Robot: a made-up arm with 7 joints.
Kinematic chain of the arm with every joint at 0, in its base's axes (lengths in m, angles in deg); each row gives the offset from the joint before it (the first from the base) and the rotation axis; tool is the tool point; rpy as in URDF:
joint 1: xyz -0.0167 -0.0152 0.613 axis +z
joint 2: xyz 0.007 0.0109 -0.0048 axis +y
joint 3: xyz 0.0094 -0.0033 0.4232 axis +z
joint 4: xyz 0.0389 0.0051 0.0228 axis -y
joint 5: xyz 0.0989 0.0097 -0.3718 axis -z
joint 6: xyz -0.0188 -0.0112 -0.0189 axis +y
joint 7: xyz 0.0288 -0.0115 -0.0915 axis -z
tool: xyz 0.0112 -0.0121 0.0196 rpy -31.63 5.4 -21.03
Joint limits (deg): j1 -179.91..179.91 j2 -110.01..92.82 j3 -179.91..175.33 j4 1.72..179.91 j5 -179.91..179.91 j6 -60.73..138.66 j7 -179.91..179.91
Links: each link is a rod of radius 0.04 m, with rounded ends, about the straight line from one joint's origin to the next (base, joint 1, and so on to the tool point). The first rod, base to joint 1, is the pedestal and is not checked.
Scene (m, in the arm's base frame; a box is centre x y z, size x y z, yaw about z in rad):
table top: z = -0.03
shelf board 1: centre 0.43 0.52 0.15 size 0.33 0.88 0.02 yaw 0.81
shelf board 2: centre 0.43 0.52 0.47 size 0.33 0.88 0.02 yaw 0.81
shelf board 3: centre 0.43 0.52 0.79 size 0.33 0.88 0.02 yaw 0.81
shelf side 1: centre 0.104 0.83 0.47 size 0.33 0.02 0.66 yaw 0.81
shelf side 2: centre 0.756 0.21 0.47 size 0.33 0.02 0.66 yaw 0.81
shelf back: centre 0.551 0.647 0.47 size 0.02 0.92 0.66 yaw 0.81
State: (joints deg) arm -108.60 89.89 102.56 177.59 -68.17 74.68 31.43
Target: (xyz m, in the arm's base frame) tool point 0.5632 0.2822 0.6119
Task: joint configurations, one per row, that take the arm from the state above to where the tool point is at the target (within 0.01 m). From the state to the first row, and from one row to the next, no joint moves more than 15 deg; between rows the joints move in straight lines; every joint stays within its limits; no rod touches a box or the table.
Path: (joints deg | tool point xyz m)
1: -101.88 89.94 102.63 162.75 -64.82 76.38 31.56 | -0.1082 -0.9173 0.5426
2: -95.17 89.99 102.69 147.91 -61.47 78.07 31.69 | 0.1151 -0.9035 0.5666
3: -88.45 90.05 102.76 133.07 -58.12 79.77 31.82 | 0.3192 -0.8204 0.5886
4: -81.73 90.10 102.82 118.23 -54.77 81.46 31.95 | 0.4811 -0.6801 0.6070
5: -75.02 90.15 102.89 103.39 -51.43 83.16 32.08 | 0.5840 -0.5027 0.6204
6: -68.30 90.20 102.95 88.55 -48.08 84.85 32.21 | 0.6204 -0.3122 0.6278
7: -61.59 90.25 103.02 73.71 -44.73 86.55 32.34 | 0.5920 -0.1341 0.6289
8: -54.87 90.31 103.08 58.87 -41.38 88.24 32.47 | 0.5100 0.0098 0.6233
9: -48.15 90.36 103.15 44.03 -38.03 89.94 32.60 | 0.3926 0.1030 0.6119
10: -39.30 90.41 102.38 55.28 -41.17 87.13 32.17 | 0.4584 0.1585 0.6161
11: -30.45 90.46 101.62 66.53 -44.30 84.32 31.74 | 0.5156 0.2187 0.6160
12: -21.60 90.52 100.85 77.78 -47.44 81.51 31.31 | 0.5632 0.2822 0.6118

